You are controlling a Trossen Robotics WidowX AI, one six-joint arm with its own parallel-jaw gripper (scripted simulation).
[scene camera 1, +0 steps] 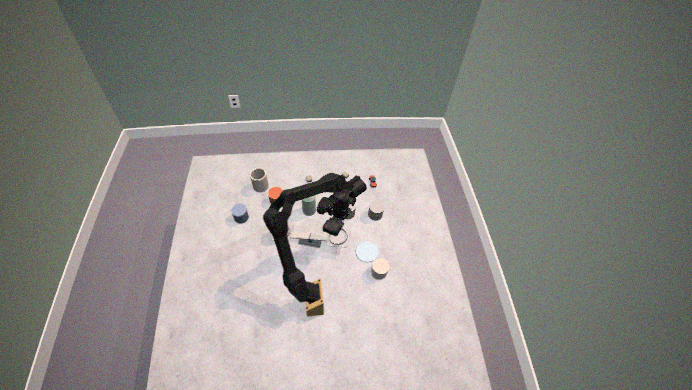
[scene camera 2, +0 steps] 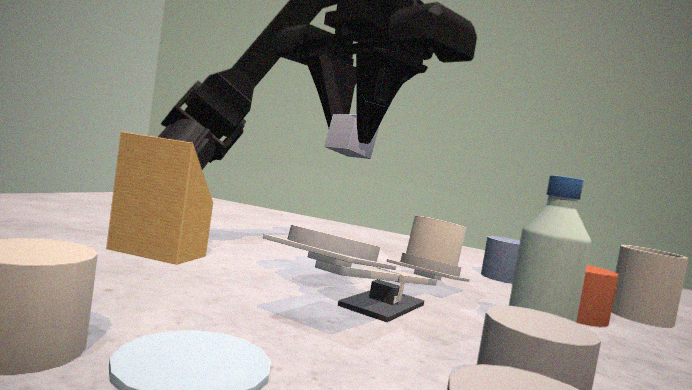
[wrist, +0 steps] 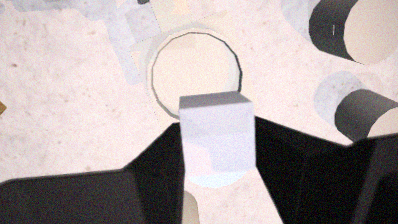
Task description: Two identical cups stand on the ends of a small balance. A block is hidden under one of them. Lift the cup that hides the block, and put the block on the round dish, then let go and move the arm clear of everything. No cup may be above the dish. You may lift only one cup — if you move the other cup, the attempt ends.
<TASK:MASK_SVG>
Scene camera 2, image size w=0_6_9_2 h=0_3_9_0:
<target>my gripper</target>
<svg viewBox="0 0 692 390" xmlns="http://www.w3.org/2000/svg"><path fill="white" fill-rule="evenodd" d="M275 50L276 56L308 66L322 104L328 128L330 127L333 114L350 114L356 85L358 141L369 144L400 87L415 75L424 73L428 67L423 65L423 60L431 59L434 53L438 60L443 63L472 61L477 37L470 21L438 2L424 4L420 0L338 0L337 10L326 12L324 25L334 28L336 34L310 24L287 27L278 34Z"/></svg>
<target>pale grey block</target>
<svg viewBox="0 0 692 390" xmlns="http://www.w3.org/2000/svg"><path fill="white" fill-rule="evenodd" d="M333 114L324 147L348 157L371 159L379 127L369 144L360 143L357 132L357 115Z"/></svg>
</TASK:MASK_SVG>
